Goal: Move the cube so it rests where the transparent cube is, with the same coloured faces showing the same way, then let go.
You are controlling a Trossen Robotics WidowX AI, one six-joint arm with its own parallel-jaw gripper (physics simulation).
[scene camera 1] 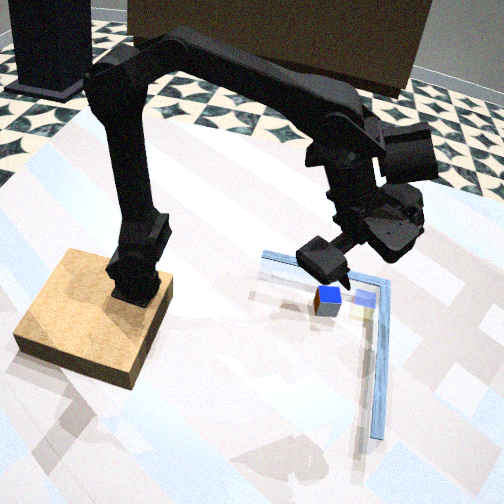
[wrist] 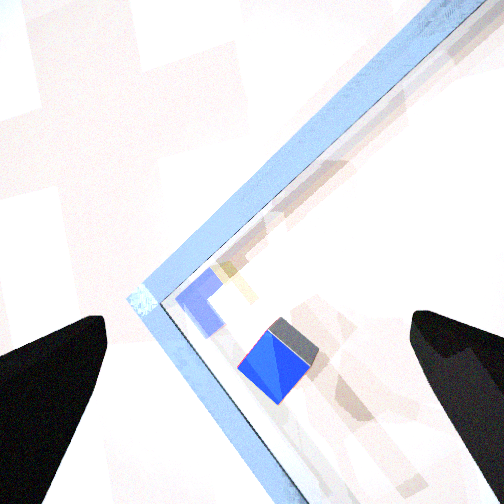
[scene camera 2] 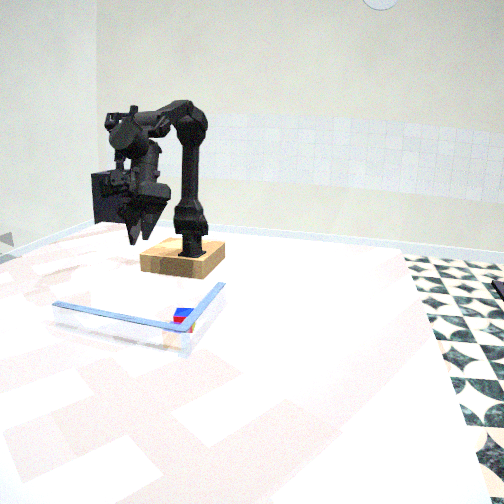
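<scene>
The cube sits on the table inside the corner of a light blue L-shaped rail. Its top is blue and an orange face shows toward scene camera 1. In the wrist view the cube shows a blue top and a grey side. The transparent cube lies right beside it in the rail's corner, faint blue with a yellow edge; it also shows in the wrist view. My gripper is open and empty, hovering above the cube, fingers wide apart.
The arm stands on a wooden base block at the left. The rail also shows in scene camera 2, with the cube at its corner. Chequered floor lies beyond the table.
</scene>
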